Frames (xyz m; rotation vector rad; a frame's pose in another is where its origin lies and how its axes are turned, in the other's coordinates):
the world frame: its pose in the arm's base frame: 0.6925 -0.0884 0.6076 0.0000 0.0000 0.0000
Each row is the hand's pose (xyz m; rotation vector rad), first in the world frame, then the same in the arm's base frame.
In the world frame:
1: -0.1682 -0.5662 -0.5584 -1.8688 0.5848 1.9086
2: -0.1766 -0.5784 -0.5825 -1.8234 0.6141 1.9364
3: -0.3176 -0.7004 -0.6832 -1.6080 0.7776 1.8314
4: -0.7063 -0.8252 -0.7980 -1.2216 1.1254 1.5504
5: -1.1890 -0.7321 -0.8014 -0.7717 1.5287 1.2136
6: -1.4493 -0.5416 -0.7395 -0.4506 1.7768 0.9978
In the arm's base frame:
1: 0.5243 -0.6546 0.0492 -1.8688 0.5848 1.9086
2: 0.5159 -0.6668 0.0251 -1.8234 0.6141 1.9364
3: 0.3749 -0.7888 -0.0756 -1.6080 0.7776 1.8314
4: -0.0138 -0.9136 -0.1904 -1.2216 1.1254 1.5504
5: -0.4965 -0.8205 -0.1938 -0.7717 1.5287 1.2136
6: -0.7568 -0.6300 -0.1319 -0.4506 1.7768 0.9978

